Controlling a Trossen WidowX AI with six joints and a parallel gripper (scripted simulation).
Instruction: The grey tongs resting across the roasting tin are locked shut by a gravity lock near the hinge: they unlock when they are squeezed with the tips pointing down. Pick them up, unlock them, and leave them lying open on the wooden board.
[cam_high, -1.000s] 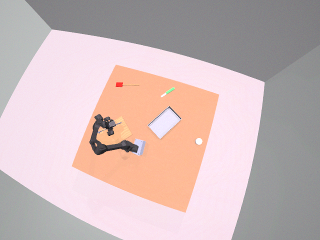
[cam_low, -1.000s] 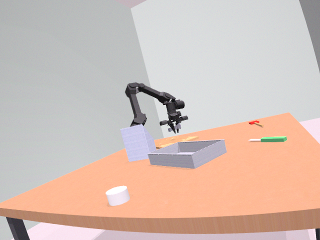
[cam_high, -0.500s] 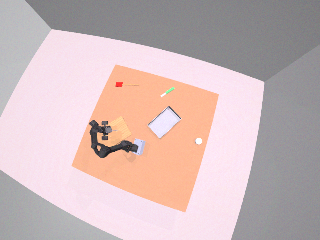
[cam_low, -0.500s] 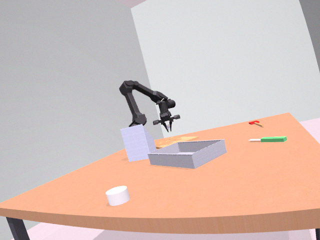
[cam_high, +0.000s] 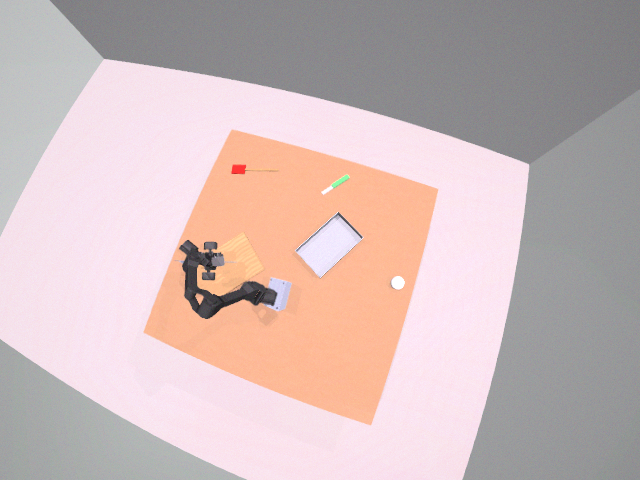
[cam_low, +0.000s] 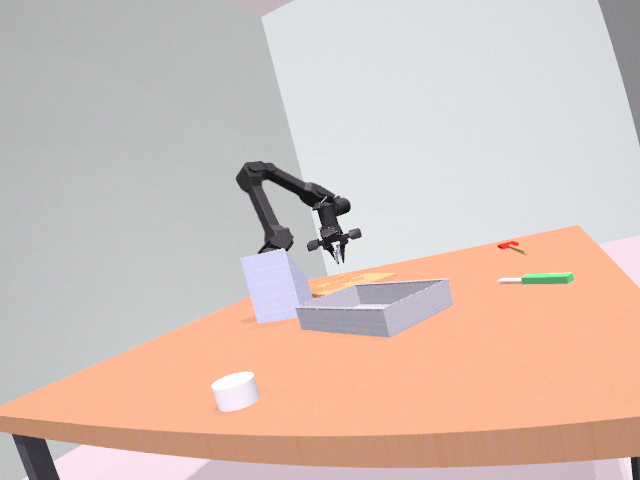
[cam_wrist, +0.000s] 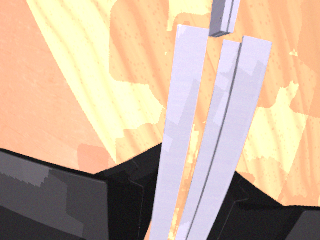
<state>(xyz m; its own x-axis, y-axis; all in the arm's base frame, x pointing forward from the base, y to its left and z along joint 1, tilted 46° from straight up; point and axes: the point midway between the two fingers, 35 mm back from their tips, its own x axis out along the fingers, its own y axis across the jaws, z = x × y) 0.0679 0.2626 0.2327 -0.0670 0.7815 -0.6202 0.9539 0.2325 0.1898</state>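
Now: gripper tip 7 cm above the wooden board, 3 cm to the left of it and 1 cm past it. Also, from my gripper tip: white cylinder 92 cm to the right, 18 cm ahead, 6 cm below; then grey roasting tin 53 cm to the right, 27 cm ahead, 5 cm below.
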